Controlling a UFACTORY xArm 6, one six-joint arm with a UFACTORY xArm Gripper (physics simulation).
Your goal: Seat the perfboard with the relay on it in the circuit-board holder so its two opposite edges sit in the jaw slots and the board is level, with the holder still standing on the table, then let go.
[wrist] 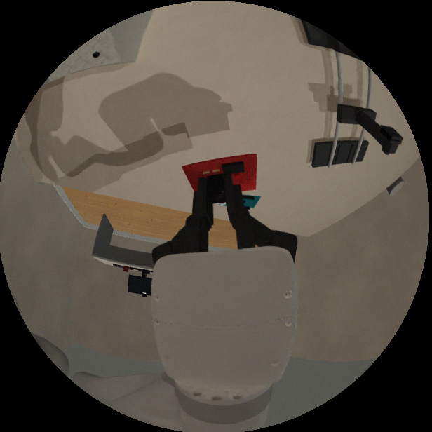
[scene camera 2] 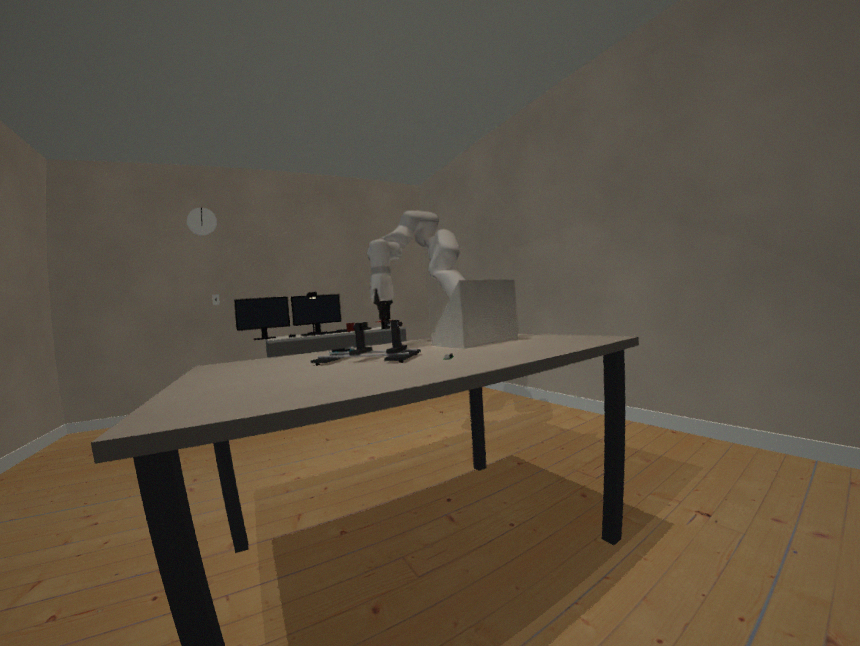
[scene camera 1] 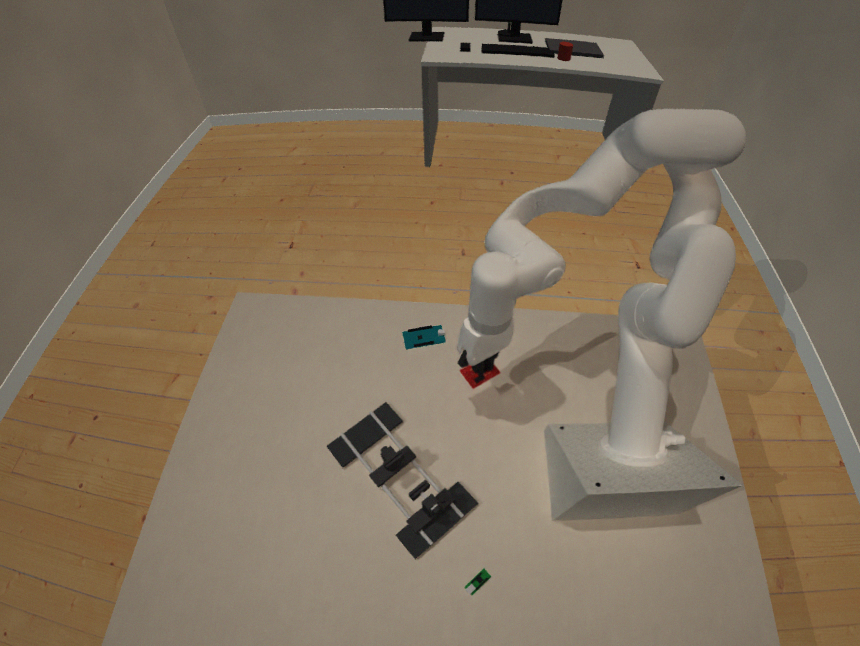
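Seen in the pictures: gripper, between the fingertips: (scene camera 2: 385, 319) (scene camera 1: 482, 368); arm's base, origin of its link: (scene camera 2: 472, 308) (scene camera 1: 632, 450).
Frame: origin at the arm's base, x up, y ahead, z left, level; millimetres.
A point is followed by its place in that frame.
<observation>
The red perfboard (scene camera 1: 491, 374) {z -172, x -23, y 264 mm} (wrist: 248, 183) is held in the air above the table, its flat face about level. My gripper (scene camera 1: 481, 365) {z -184, x -18, y 284 mm} (scene camera 2: 384, 322) {z -184, x -18, y 284 mm} (wrist: 217, 184) points down and is shut on the black block on the board's top, which looks like the relay; the fingers partly hide it. The circuit-board holder (scene camera 1: 361, 435) {z -61, x -119, y 537 mm} (scene camera 2: 359, 338) {z 18, x -66, y 466 mm} (wrist: 325, 154) stands on the table, with black feet, light rails and two upright jaws. It is apart from the board, nearer the front in scene camera 1. Its jaw slots are too small to make out.
A teal board (scene camera 1: 411, 339) {z -326, x -133, y 449 mm} (wrist: 252, 202) lies on the table beyond the held board. A small green board (scene camera 1: 478, 581) {z 221, x -131, y 282 mm} (scene camera 2: 448, 356) {z 244, x -127, y 298 mm} lies in front of the holder. The arm's grey base block (scene camera 1: 566, 479) {z 52, x -5, y 134 mm} (scene camera 2: 490, 312) {z 101, x -21, y -1 mm} stands at the right. A desk with monitors is behind.
</observation>
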